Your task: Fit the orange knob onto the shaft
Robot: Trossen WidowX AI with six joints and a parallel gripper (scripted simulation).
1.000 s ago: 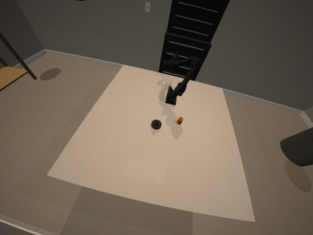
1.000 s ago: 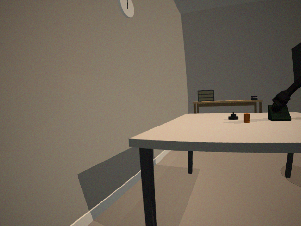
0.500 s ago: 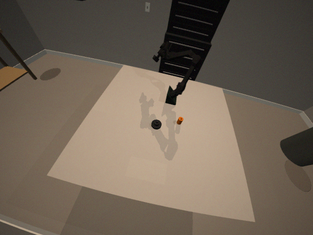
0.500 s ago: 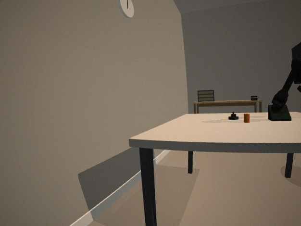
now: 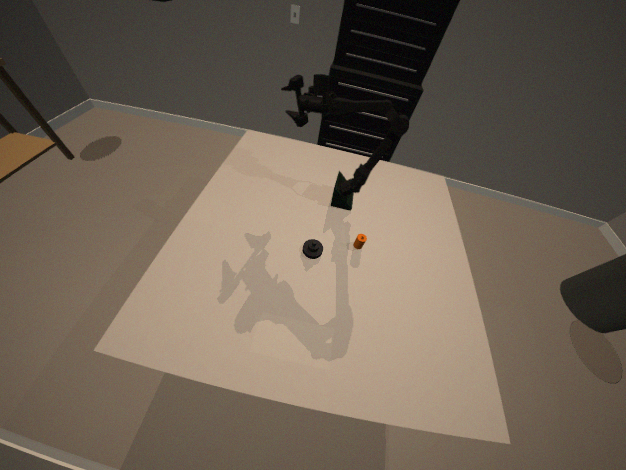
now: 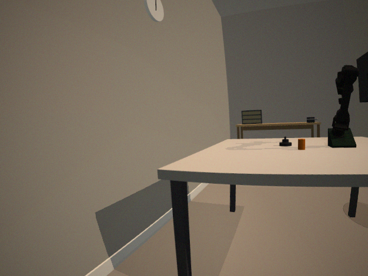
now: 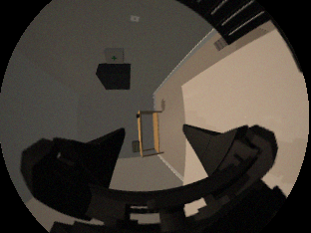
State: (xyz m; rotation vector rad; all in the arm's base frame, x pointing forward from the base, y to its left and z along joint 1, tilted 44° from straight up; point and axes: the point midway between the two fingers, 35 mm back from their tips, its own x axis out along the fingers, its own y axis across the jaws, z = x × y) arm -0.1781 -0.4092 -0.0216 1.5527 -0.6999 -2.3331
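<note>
The orange knob is 440 mm to the left of my gripper tip, 430 mm ahead of it and 320 mm below it. The rest, counted from my gripper tip: dark round pedestal (500 mm ahead, 320 mm below, 250 mm to the left).
</note>
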